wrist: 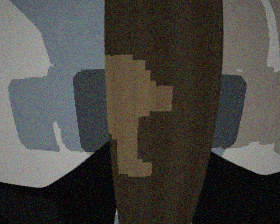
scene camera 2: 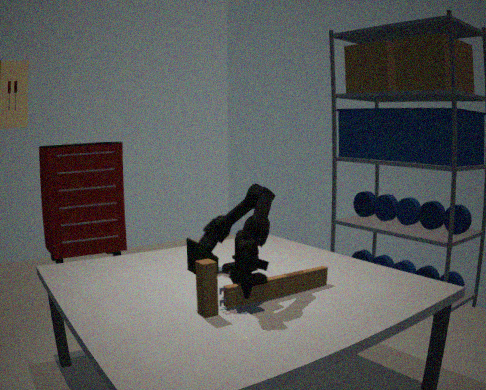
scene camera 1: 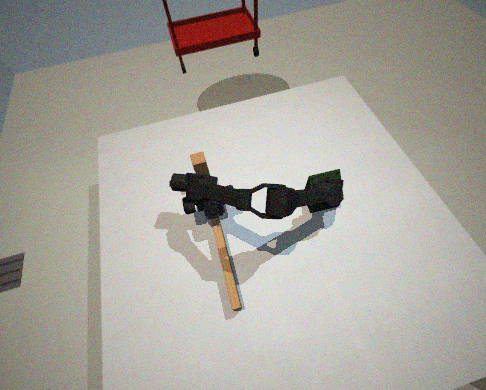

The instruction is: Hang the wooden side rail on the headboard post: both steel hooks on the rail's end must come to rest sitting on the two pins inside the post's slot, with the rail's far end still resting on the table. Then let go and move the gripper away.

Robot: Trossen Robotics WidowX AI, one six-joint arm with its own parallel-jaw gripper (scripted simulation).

Observation:
The pictures show: the gripper, a wooden side rail and a headboard post.
The gripper shows as well in the wrist view.

